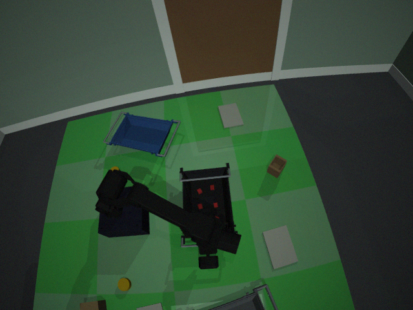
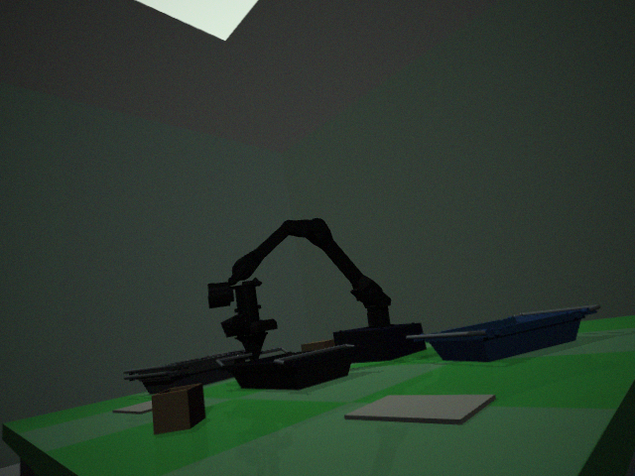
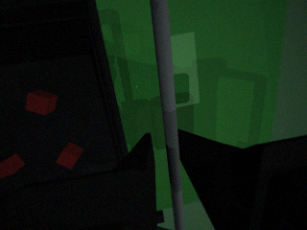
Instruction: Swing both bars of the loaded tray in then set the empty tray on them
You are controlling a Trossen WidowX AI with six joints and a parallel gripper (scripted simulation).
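Right now the blue tray is 540 mm to the left of my gripper tip, 310 mm behind it and 10 mm below it. The rest, counted from my gripper tip: brown box 310 mm to the left, 310 mm ahead, 40 mm below.
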